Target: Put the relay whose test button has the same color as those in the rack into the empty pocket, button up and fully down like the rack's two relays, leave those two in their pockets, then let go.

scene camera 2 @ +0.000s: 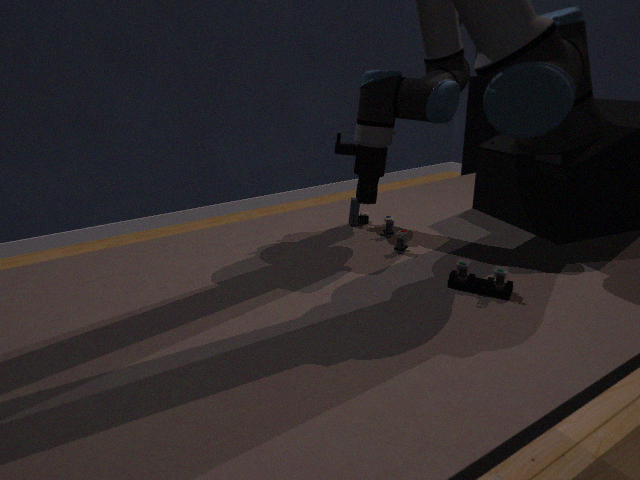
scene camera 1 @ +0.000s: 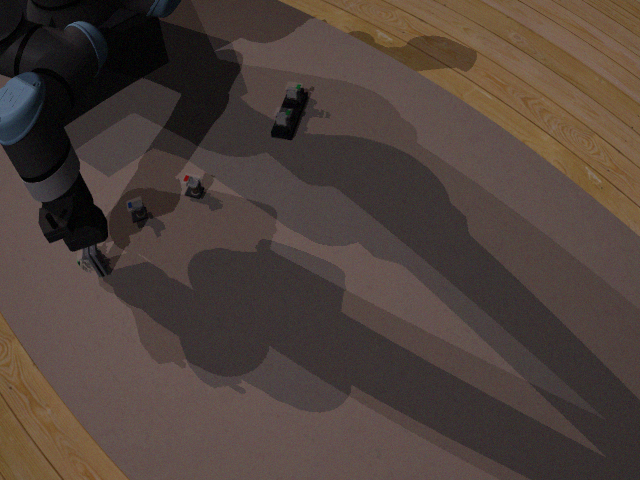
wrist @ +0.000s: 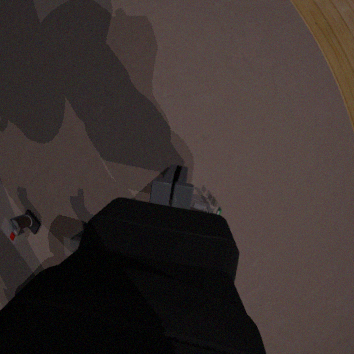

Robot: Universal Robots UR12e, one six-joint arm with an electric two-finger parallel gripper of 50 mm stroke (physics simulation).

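Frame: origin at the arm's base, x down, y right, z back, level; metres.
Seen in the pictures: gripper, fingertip midpoint: point(scene camera 2: 352, 223) point(scene camera 1: 103, 271) point(wrist: 177, 176); arm's base, link origin: point(scene camera 2: 559, 134) point(scene camera 1: 71, 3).
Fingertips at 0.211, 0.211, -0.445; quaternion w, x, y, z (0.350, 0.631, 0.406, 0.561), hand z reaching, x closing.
Note:
Pixels of each thing's top centre, then the offset from my fingertips to it, as dx, dy, dz.
- relay with a green button, top centre: point(wrist: 194, 215) point(scene camera 1: 87, 253) point(scene camera 2: 363, 214) -0.018, +0.007, +0.036
- black rack, top centre: point(scene camera 1: 289, 107) point(scene camera 2: 480, 277) -0.020, -0.419, +0.027
- blue-button relay, top centre: point(wrist: 74, 249) point(scene camera 1: 134, 203) point(scene camera 2: 388, 217) -0.041, -0.107, +0.038
- red-button relay, top centre: point(scene camera 1: 190, 179) point(wrist: 7, 230) point(scene camera 2: 401, 232) -0.041, -0.203, +0.007
The relay with a green button point(scene camera 1: 84, 262) point(scene camera 2: 363, 219) point(wrist: 205, 201) lies tipped on its side on the mat, partly hidden by the gripper. My gripper point(scene camera 1: 103, 272) point(scene camera 2: 354, 222) point(wrist: 177, 176) is shut and empty, its fingers pressed together low over the mat, close beside this relay; in the wrist view the relay shows to their right. The black rack point(scene camera 1: 283, 132) point(scene camera 2: 480, 286) holds two upright relays with green buttons, one point(scene camera 1: 293, 93) point(scene camera 2: 499, 277) and another point(scene camera 1: 282, 118) point(scene camera 2: 462, 270), at its ends. The empty pocket is between them.
A blue-button relay point(scene camera 1: 136, 208) point(scene camera 2: 388, 224) stands upright near the gripper, mostly hidden in the wrist view. A red-button relay point(scene camera 1: 194, 185) point(scene camera 2: 401, 241) point(wrist: 23, 223) stands upright between it and the rack. Arm shadows cross the mat.

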